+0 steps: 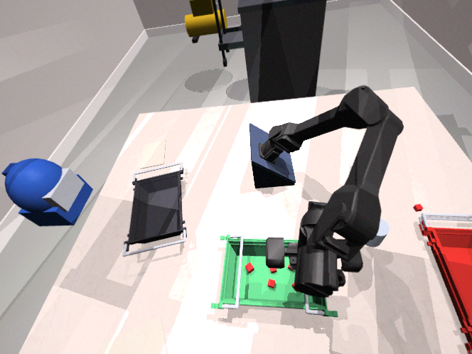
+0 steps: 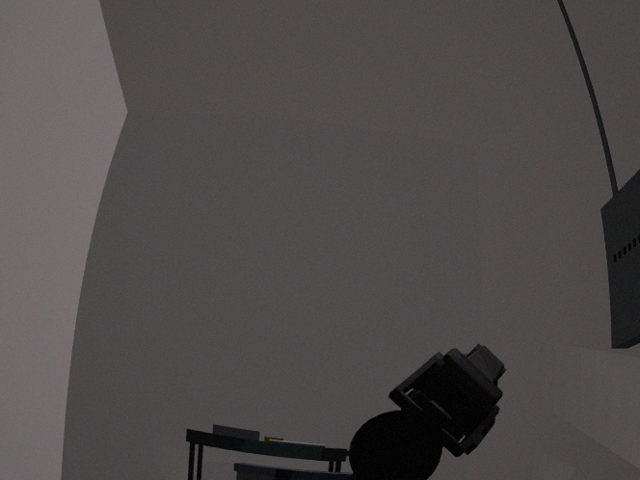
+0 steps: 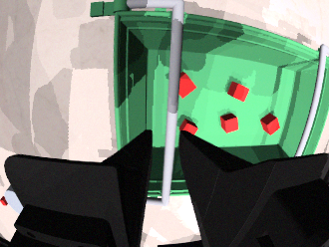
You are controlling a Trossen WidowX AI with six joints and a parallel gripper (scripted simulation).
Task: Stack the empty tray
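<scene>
The black tray lies 250 mm behind my gripper tip, 440 mm to the right of it and 50 mm below it. The rest, counted from my gripper tip: red block 180 mm behind, 350 mm to the left, 80 mm below.
</scene>
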